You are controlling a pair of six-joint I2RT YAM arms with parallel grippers.
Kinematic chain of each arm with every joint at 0, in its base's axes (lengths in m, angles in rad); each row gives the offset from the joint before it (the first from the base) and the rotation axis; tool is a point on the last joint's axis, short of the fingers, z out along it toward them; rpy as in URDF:
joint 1: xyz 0 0 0.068 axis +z
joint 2: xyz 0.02 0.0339 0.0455 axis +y
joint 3: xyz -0.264 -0.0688 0 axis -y
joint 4: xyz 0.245 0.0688 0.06 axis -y
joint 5: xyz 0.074 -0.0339 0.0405 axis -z
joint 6: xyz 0.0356 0 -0.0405 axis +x
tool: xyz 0 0 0 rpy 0 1.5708 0
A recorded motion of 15 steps. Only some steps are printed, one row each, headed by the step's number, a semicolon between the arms.
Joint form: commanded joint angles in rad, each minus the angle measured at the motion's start. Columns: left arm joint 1, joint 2, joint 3, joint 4, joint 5, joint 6; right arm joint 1, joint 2, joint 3, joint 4, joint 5, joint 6.
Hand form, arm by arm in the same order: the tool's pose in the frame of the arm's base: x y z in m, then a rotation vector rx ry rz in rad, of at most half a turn. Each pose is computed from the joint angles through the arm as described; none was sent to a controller.
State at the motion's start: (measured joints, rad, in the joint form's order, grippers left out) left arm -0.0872 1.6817 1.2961 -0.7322 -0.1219 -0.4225; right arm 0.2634 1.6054 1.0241 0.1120 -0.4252 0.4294
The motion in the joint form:
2: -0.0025 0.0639 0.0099 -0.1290 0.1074 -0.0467; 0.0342 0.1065 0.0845 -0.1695 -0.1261 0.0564
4: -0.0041 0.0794 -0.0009 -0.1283 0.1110 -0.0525; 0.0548 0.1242 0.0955 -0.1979 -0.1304 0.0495
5: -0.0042 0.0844 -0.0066 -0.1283 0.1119 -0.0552; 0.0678 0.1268 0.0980 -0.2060 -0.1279 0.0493
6: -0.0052 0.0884 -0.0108 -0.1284 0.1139 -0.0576; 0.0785 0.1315 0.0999 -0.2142 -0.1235 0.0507
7: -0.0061 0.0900 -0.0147 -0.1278 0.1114 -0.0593; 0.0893 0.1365 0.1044 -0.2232 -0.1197 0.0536
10: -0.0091 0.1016 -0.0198 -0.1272 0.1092 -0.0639; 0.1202 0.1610 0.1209 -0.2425 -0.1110 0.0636
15: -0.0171 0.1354 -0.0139 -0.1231 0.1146 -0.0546; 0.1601 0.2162 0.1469 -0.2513 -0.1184 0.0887
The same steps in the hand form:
2: 0.3411 -0.0302 0.2179 -0.5454 2.8246 -0.0877; 0.3533 0.1279 0.2213 -0.1006 2.3170 1.0296
4: 0.3409 -0.0308 0.2099 -0.5554 2.8491 -0.0844; 0.3521 0.1358 0.2162 -0.1231 2.3543 1.0383
5: 0.3404 -0.0308 0.2068 -0.5609 2.8589 -0.0820; 0.3505 0.1403 0.2154 -0.1345 2.3648 1.0407
6: 0.3401 -0.0312 0.2044 -0.5642 2.8670 -0.0822; 0.3493 0.1440 0.2136 -0.1394 2.3784 1.0402
7: 0.3396 -0.0314 0.2028 -0.5665 2.8708 -0.0771; 0.3484 0.1479 0.2124 -0.1436 2.3909 1.0411
10: 0.3397 -0.0324 0.1977 -0.5720 2.8852 -0.0688; 0.3473 0.1598 0.2072 -0.1555 2.4275 1.0457
15: 0.3436 -0.0357 0.1884 -0.5506 2.9142 -0.0666; 0.3483 0.1772 0.1944 -0.1663 2.4820 1.0752

